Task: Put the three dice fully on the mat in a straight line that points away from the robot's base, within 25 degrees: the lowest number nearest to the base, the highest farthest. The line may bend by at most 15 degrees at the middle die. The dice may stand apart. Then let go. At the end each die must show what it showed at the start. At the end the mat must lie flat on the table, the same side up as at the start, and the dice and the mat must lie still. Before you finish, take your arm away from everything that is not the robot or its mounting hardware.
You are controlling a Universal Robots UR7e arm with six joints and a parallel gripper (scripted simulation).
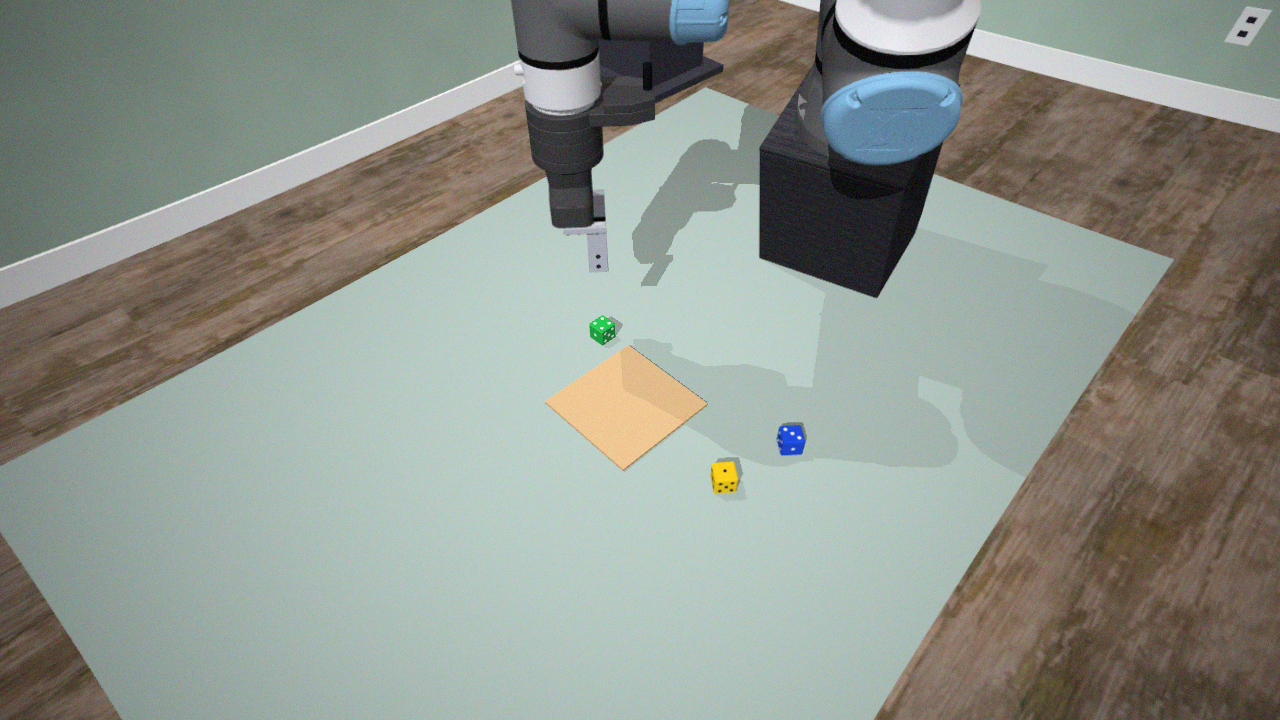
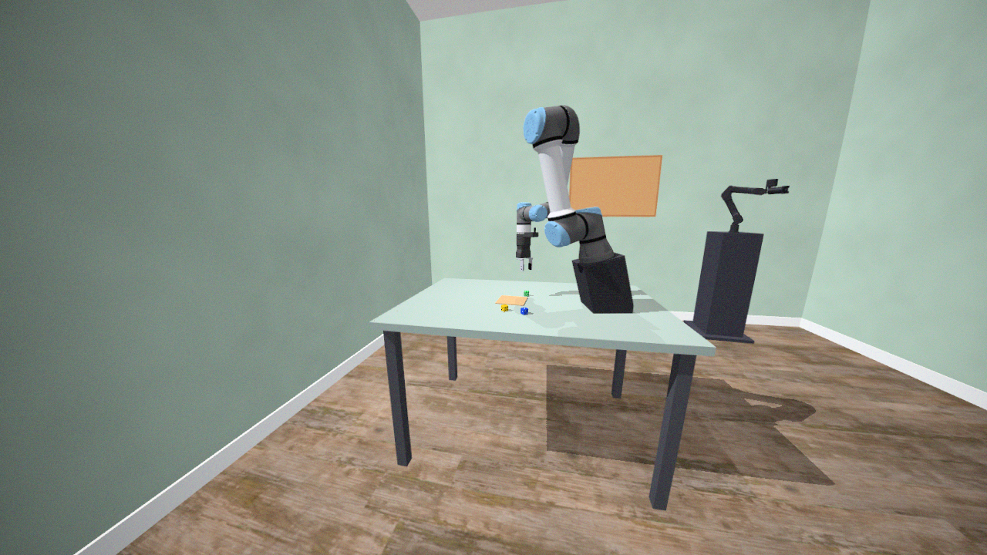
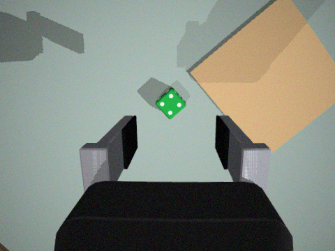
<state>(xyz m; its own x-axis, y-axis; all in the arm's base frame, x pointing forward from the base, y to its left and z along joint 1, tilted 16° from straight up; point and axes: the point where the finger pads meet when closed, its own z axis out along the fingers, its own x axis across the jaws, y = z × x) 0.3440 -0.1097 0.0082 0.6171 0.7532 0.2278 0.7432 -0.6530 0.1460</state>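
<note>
Now: hand 15 cm above the green die. The rest, counted from my hand: yellow die 5 cm ahead, 26 cm to the left, 15 cm below; then blue die 4 cm behind, 28 cm to the left, 15 cm below; then orange mat 5 cm ahead, 10 cm to the left, 16 cm below.
</note>
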